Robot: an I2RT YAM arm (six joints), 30 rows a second.
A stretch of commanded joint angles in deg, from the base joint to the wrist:
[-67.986 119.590 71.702 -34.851 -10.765 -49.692]
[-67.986 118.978 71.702 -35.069 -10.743 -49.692]
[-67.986 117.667 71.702 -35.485 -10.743 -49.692]
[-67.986 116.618 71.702 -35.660 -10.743 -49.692]
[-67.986 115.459 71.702 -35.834 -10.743 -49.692]
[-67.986 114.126 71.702 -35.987 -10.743 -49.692]
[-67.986 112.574 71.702 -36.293 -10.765 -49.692]
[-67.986 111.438 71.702 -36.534 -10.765 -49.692]
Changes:
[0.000 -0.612 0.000 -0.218 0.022 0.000]
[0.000 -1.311 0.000 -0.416 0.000 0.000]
[0.000 -1.049 0.000 -0.175 0.000 0.000]
[0.000 -1.159 0.000 -0.174 0.000 0.000]
[0.000 -1.333 0.000 -0.153 0.000 0.000]
[0.000 -1.552 0.000 -0.306 -0.022 0.000]
[0.000 -1.136 0.000 -0.241 0.000 0.000]

